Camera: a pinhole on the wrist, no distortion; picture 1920 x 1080 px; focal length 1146.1 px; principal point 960.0 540.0 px. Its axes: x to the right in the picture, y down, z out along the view. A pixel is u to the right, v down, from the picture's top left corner.
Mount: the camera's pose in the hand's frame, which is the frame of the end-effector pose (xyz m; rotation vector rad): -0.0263 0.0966 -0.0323 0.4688 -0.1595 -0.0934
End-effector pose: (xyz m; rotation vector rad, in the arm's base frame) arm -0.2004 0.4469 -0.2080 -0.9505 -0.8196 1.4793
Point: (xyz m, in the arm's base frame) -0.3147 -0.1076 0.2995
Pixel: 59.1 37.4
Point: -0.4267 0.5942 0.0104
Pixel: 1670.7 450.1
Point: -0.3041 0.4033 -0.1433
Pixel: 1039.6 388.4
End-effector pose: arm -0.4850 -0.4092 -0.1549 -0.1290 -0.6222 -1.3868
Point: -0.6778 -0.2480 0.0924
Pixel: 1144.4 573.0
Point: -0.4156 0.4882 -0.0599
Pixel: outside the picture
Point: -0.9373 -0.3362 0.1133
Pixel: 1322.3 171.4
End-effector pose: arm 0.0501 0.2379 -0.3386 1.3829 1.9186 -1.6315
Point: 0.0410 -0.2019 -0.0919
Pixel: 257.8 395.1
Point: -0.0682 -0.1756 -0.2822
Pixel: 787.8 578.2
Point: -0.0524 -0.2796 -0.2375
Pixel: 651.1 617.9
